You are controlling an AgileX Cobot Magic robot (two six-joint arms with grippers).
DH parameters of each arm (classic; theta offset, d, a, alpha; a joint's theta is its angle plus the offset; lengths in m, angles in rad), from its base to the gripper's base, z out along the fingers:
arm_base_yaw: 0 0.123 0 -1.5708
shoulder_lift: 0.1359 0 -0.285 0
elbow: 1.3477 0 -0.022 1.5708
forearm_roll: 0 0.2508 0 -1.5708
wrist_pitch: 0 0 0.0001 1.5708
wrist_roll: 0 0.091 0 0
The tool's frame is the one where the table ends.
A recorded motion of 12 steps. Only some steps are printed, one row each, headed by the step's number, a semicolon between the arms.
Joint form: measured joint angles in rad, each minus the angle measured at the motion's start. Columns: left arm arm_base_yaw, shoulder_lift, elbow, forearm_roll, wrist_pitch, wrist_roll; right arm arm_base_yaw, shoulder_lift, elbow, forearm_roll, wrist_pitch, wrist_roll.
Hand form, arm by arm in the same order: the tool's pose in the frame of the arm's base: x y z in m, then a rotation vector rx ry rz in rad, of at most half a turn. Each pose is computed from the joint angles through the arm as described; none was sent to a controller.
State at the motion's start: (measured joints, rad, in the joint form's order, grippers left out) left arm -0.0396 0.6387 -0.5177 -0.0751 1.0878 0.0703; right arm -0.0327 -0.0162 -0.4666 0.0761 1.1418 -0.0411
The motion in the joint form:
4: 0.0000 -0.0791 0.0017 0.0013 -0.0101 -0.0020; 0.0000 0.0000 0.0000 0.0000 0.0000 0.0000
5: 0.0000 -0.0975 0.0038 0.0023 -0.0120 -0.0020; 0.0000 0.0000 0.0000 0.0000 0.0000 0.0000
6: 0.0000 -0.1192 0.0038 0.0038 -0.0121 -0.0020; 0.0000 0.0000 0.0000 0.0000 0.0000 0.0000
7: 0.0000 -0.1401 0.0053 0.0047 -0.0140 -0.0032; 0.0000 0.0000 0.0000 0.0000 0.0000 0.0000
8: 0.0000 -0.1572 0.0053 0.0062 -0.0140 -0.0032; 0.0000 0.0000 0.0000 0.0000 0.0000 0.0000
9: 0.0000 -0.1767 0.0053 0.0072 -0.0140 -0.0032; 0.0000 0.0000 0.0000 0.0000 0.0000 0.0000
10: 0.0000 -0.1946 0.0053 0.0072 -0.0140 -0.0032; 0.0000 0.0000 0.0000 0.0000 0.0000 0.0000
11: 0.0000 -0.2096 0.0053 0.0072 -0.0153 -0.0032; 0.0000 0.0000 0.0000 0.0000 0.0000 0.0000
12: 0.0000 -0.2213 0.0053 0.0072 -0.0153 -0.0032; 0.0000 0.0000 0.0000 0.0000 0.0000 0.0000
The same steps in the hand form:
4: 0.0769 -0.0090 0.2605 0.1182 2.6001 -0.0869; -0.0071 0.0065 0.2618 -0.0155 2.1403 0.0494
5: 0.0745 -0.0088 0.2613 0.1183 2.5820 -0.0850; -0.0071 0.0065 0.2618 -0.0155 2.1403 0.0494
6: 0.0715 -0.0085 0.2629 0.1187 2.5602 -0.0824; -0.0071 0.0065 0.2618 -0.0155 2.1403 0.0494
7: 0.0686 -0.0084 0.2640 0.1171 2.5391 -0.0811; -0.0071 0.0065 0.2618 -0.0155 2.1403 0.0494
8: 0.0662 -0.0081 0.2652 0.1175 2.5220 -0.0786; -0.0071 0.0065 0.2618 -0.0155 2.1403 0.0494
9: 0.0634 -0.0079 0.2665 0.1176 2.5025 -0.0768; -0.0071 0.0065 0.2618 -0.0155 2.1403 0.0494
10: 0.0609 -0.0078 0.2676 0.1175 2.4846 -0.0763; -0.0071 0.0065 0.2618 -0.0155 2.1403 0.0494
11: 0.0588 -0.0078 0.2686 0.1173 2.4683 -0.0759; -0.0071 0.0065 0.2618 -0.0155 2.1403 0.0494
12: 0.0571 -0.0077 0.2692 0.1172 2.4566 -0.0755; -0.0071 0.0065 0.2618 -0.0155 2.1403 0.0494

